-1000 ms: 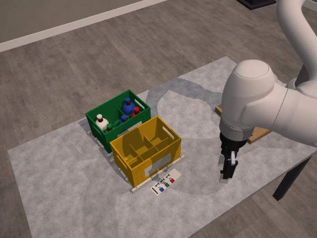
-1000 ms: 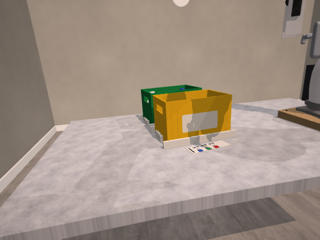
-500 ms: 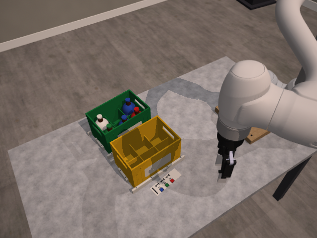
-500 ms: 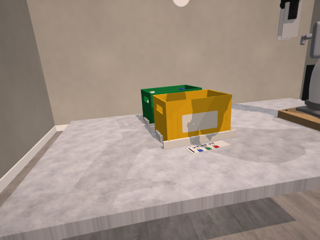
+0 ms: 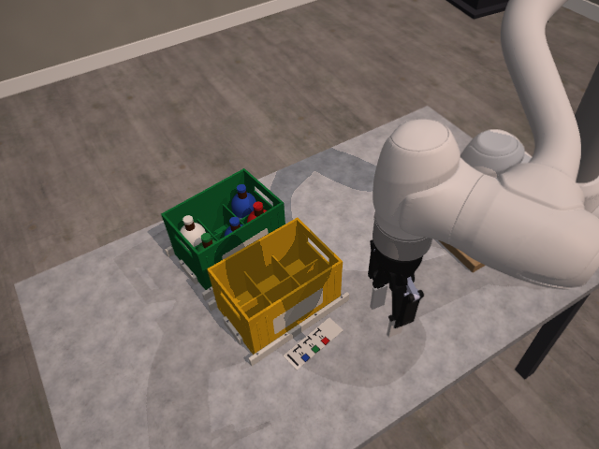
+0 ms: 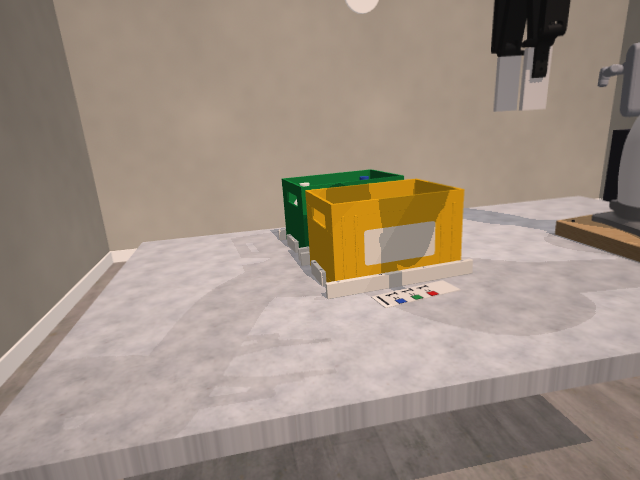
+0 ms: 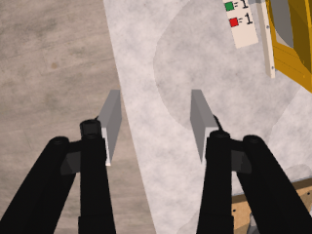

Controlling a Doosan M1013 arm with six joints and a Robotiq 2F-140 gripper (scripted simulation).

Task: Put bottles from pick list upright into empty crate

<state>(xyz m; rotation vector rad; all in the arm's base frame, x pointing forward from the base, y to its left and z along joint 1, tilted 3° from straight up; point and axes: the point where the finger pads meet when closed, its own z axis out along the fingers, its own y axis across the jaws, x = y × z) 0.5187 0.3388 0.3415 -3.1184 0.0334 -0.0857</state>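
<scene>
My hand is 500 mm to the left of the blue bottle, 260 mm above it and 150 mm short of it. The rest, counted from my hand: yellow crate 310 mm to the right, 260 mm below, 110 mm ahead; then pick list 340 mm below, 170 mm to the right, 80 mm ahead; then red-capped bottle 530 mm to the right, 260 mm below, 70 mm ahead.
</scene>
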